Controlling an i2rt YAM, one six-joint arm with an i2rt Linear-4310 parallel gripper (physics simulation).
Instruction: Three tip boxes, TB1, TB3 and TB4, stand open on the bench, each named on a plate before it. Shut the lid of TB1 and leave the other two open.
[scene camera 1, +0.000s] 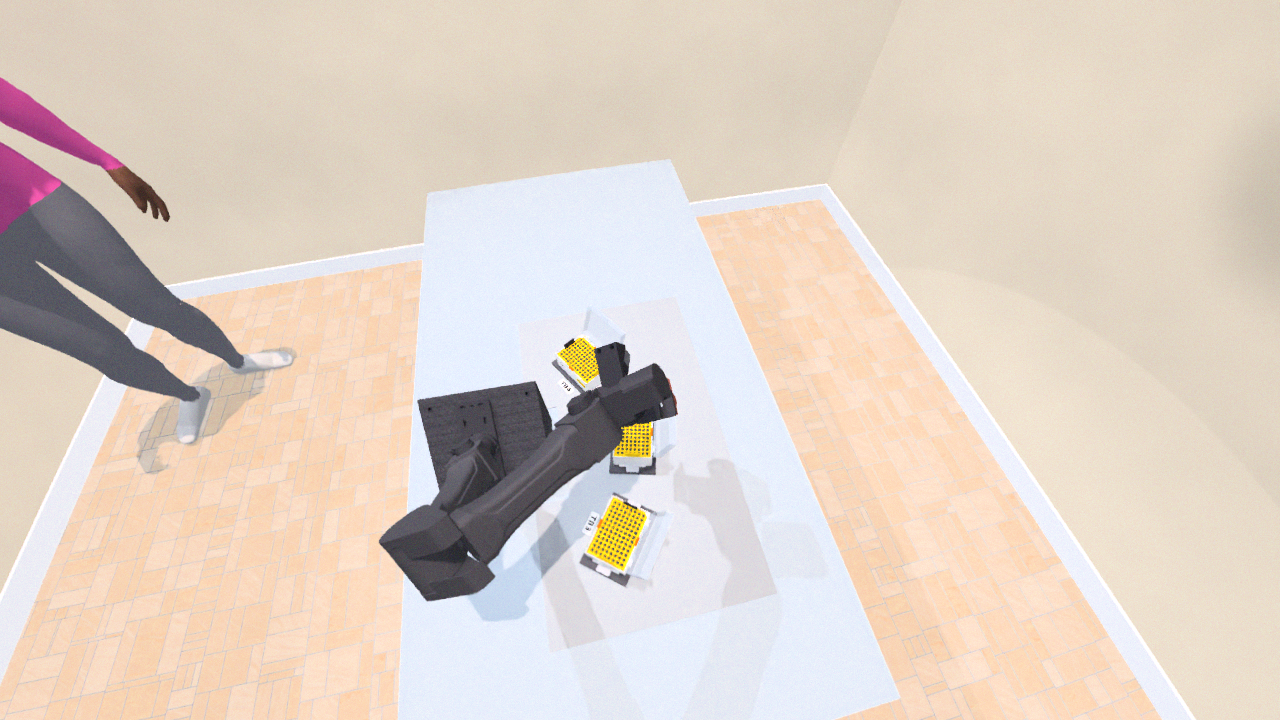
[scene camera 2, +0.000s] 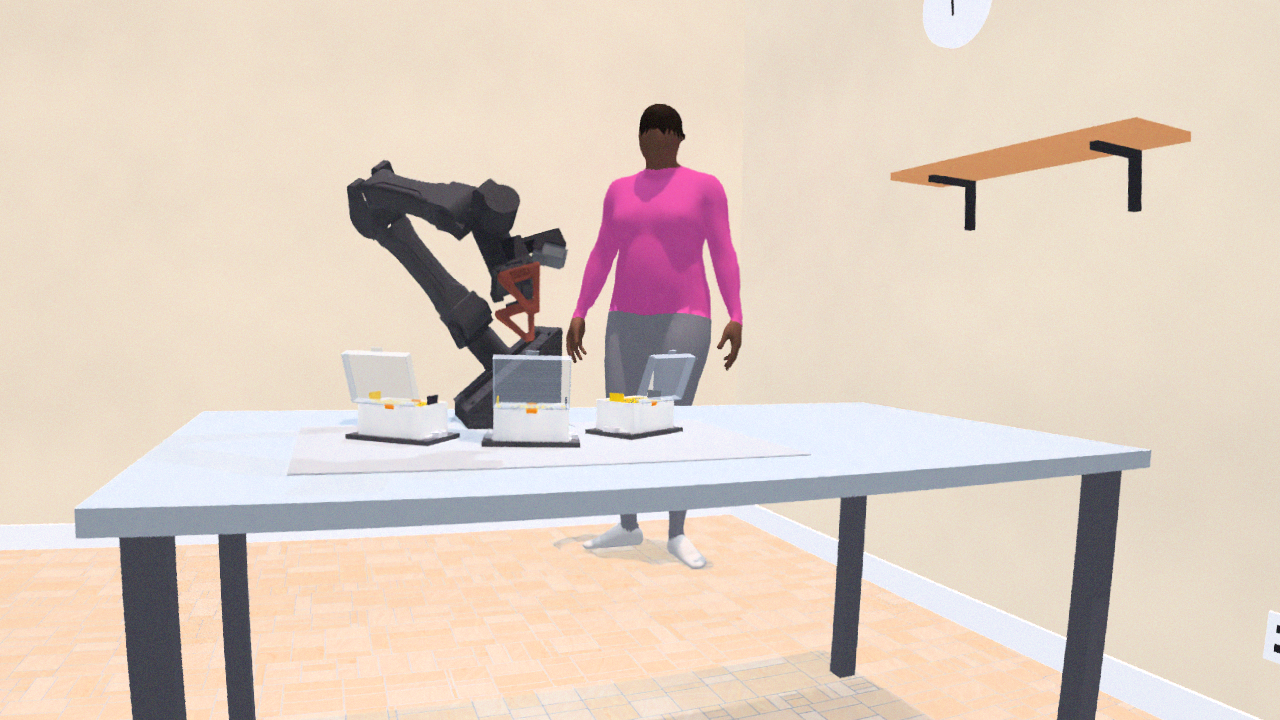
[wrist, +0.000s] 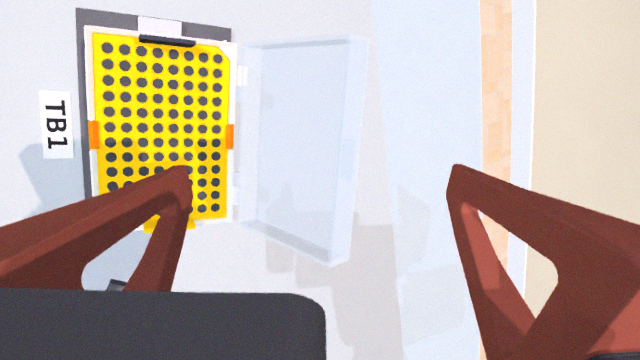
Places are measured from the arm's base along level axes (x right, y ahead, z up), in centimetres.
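Pixels of known places: gripper, fingertip midpoint: (scene camera 2: 533, 327) (wrist: 319, 179); arm's base, origin of the base link: (scene camera 1: 482, 446).
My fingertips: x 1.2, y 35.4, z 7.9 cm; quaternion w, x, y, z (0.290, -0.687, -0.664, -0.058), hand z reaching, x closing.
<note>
For each thing: its top centre in the pictures, then the offset to it from my fingertips. "*": a spot on its surface instead. Level surfaces: height alone.
- TB1, middle of its top: (wrist: 168, 138) (scene camera 2: 532, 397) (scene camera 1: 633, 428) dx -0.8, dy -3.9, dz -11.4 cm
- TB1 plate, surface spot: (wrist: 56, 124) * dx -2.3, dy -10.4, dz -18.7 cm
- pale mat, its level: dz -18.8 cm
- bench, its level: dz -19.2 cm
TB1 (scene camera 1: 633, 443) (scene camera 2: 537, 426) (wrist: 165, 120) is the middle box, with a yellow tip rack inside. Its clear lid (scene camera 2: 531, 380) (wrist: 305, 140) stands open on the side away from the arm's base. The TB1 plate (wrist: 56, 124) shows in the wrist view. My gripper (scene camera 2: 529, 333) (wrist: 319, 179) is open and empty, above TB1's raised lid; its fingertips are hidden in scene camera 1. TB3 (scene camera 1: 619, 534) (scene camera 2: 402, 420) stands open at one side. The other box, TB4 (scene camera 1: 580, 360) (scene camera 2: 633, 415), stands open at the other side, its plate hard to read.
The boxes stand on a pale mat (scene camera 1: 707, 555) (scene camera 2: 716, 447) on the bench (scene camera 1: 554, 241) (scene camera 2: 939, 438). The arm's dark base (scene camera 1: 523, 416) is on the plate side of the boxes. A person (scene camera 2: 662, 241) stands behind the bench in scene camera 2.
</note>
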